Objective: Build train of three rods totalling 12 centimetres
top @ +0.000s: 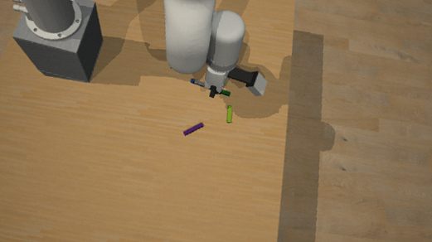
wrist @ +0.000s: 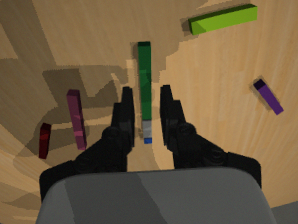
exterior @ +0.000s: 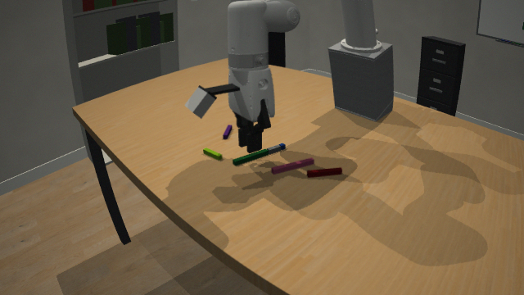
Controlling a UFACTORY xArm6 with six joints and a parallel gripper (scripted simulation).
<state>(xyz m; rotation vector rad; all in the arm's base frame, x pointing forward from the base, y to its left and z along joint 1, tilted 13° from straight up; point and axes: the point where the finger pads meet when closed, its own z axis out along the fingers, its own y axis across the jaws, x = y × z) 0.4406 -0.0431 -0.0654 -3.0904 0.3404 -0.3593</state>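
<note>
Right now my hand is 4 cm above the green rod. The rest, counted from my hand: grey rod (6 cm behind, 4 cm below, 1 cm to the left); blue rod (8 cm behind, 4 cm below, 2 cm to the left); lime rod (7 cm to the right, 4 cm below, 4 cm ahead).
</note>
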